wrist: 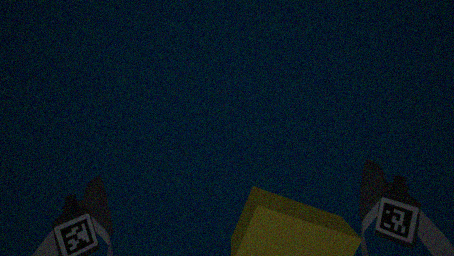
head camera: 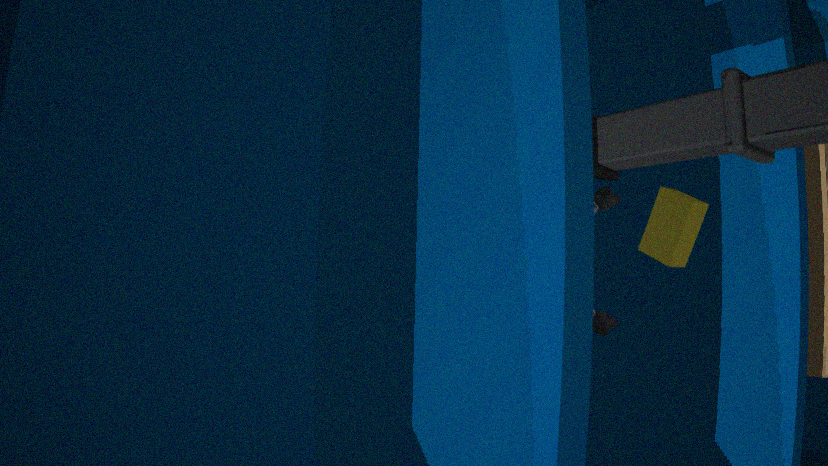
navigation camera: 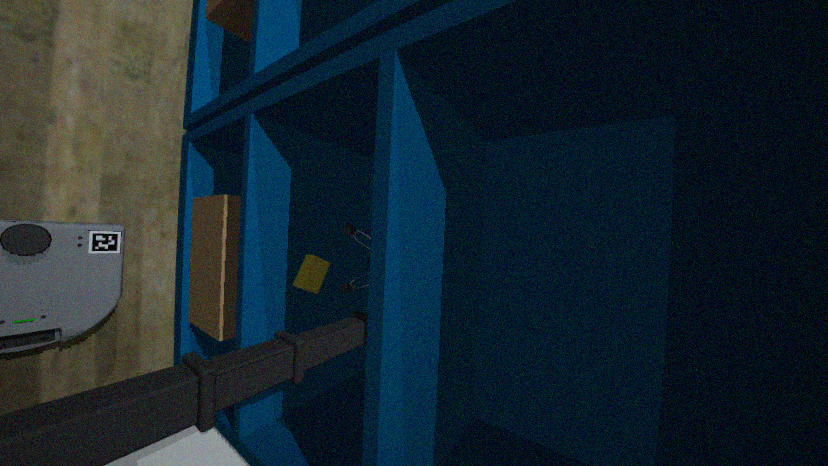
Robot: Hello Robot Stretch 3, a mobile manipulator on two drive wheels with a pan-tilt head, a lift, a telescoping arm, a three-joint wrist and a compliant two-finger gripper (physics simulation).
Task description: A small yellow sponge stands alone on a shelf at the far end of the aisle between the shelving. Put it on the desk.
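Frame: origin at the robot's base, x right, y ahead, z up, level; centimetres.
Seen in the pictures: gripper, fingertip midpoint: (wrist: 233,191) (head camera: 614,261) (navigation camera: 342,257); robot's base, origin of the base link: (navigation camera: 27,237).
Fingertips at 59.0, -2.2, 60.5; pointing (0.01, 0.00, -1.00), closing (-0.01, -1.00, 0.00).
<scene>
Pixels of each thing's top centre, then the offset from my fingertips to it, as dx, dy, dz. Level surfaces: height alone.
- yellow sponge, middle of its top: (wrist: 297,253) (head camera: 664,226) (navigation camera: 316,274) -7.3, -5.1, -2.7
- blue board, its level: dz -7.2
- brown box, middle of its top: (head camera: 747,239) (navigation camera: 268,264) -9.5, -4.4, -25.9
- wooden floor, its level: dz -60.5
The yellow sponge (head camera: 673,226) (navigation camera: 311,273) (wrist: 297,232) is in a dark compartment of the blue shelving (head camera: 492,231) (navigation camera: 414,231). My gripper (head camera: 606,260) (navigation camera: 347,258) (wrist: 233,191) is open, with its fingertips wide apart and no thing held between them. In the wrist view the sponge shows at the lower edge, between the fingers' lines and much closer to the right finger; I cannot tell whether that finger touches it. In the head view a blue board hides the rest of the gripper. The desk does not show in these views.
My dark telescoping arm (head camera: 666,127) (navigation camera: 249,370) reaches into the same compartment. A blue board (head camera: 747,289) (navigation camera: 266,231) borders it, and a brown box (navigation camera: 208,266) stands in the neighbouring compartment. My grey base (navigation camera: 63,277) is on the wooden floor (navigation camera: 86,115) beside the shelving.
</scene>
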